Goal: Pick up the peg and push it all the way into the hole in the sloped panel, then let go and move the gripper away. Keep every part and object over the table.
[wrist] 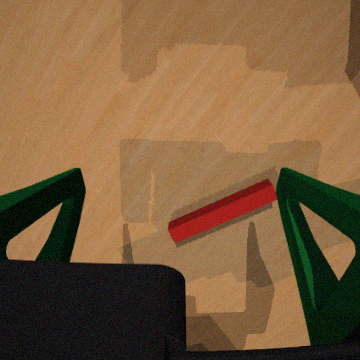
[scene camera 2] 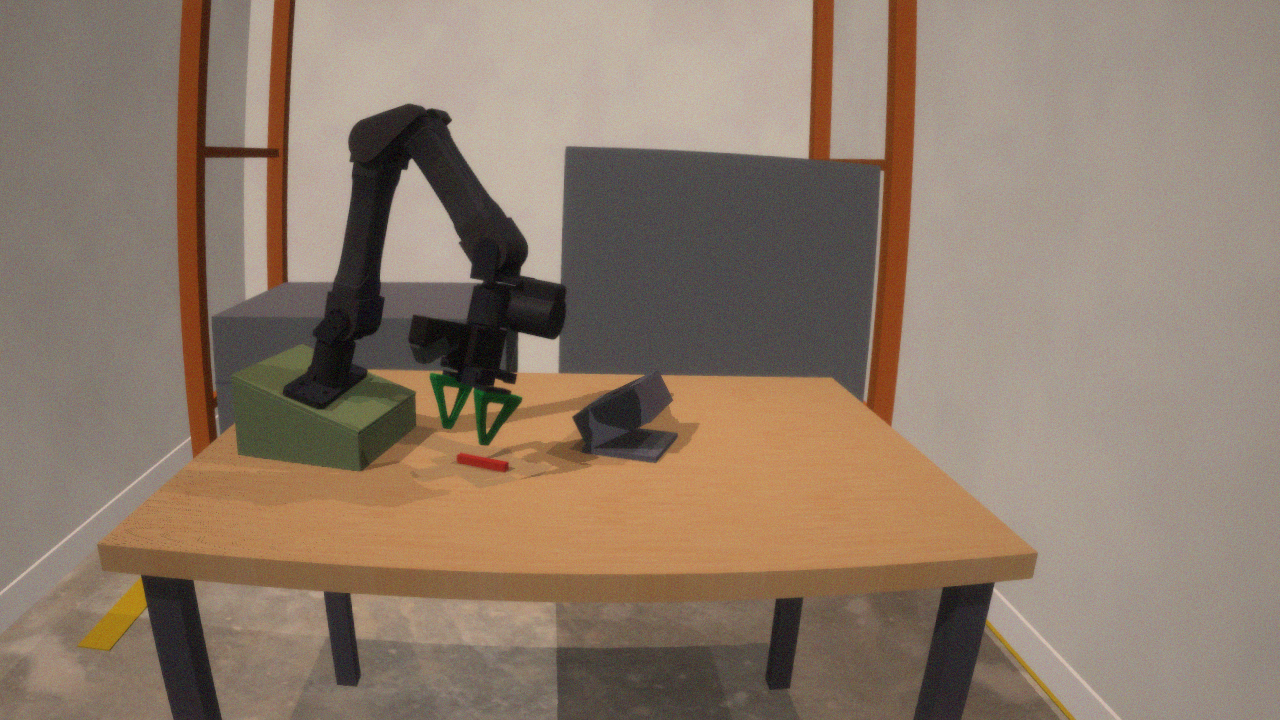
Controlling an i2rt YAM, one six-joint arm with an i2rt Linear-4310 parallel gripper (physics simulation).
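Pixels of known places: gripper, fingertip midpoint: [wrist: 180, 178] [scene camera 2: 464, 436]; arm's base, link origin: [scene camera 2: 326, 384].
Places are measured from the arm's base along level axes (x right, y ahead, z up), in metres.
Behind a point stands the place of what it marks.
The red peg [scene camera 2: 482, 462] {y 0.266, x 0.059, z -0.085 m} [wrist: 223, 211] {y 0.262, x 0.054, z -0.081 m} lies flat on the table. In the wrist view it lies aslant, its right end higher in the picture and close beside the right fingertip. My gripper [scene camera 2: 466, 435] {y 0.252, x 0.105, z -0.033 m} [wrist: 180, 178] {y 0.252, x 0.105, z -0.033 m} is open and empty, its green fingers wide apart, and hangs above the table over the peg. In the scene view the fingertips are a little above and behind the peg. The dark sloped panel [scene camera 2: 629, 404] {y 0.469, x -0.019, z -0.008 m} stands on its flat base to the right of the peg. Its hole cannot be made out in the scene view.
The arm stands on a green wedge-shaped block [scene camera 2: 299, 435] {y -0.002, x 0.109, z -0.049 m} at the left of the wooden table [scene camera 2: 760, 510] {y 0.653, x 0.160, z -0.093 m}. The table's front edge runs some way in front of the peg. A grey board [scene camera 2: 716, 268] and orange posts [scene camera 2: 897, 214] stand behind the table.
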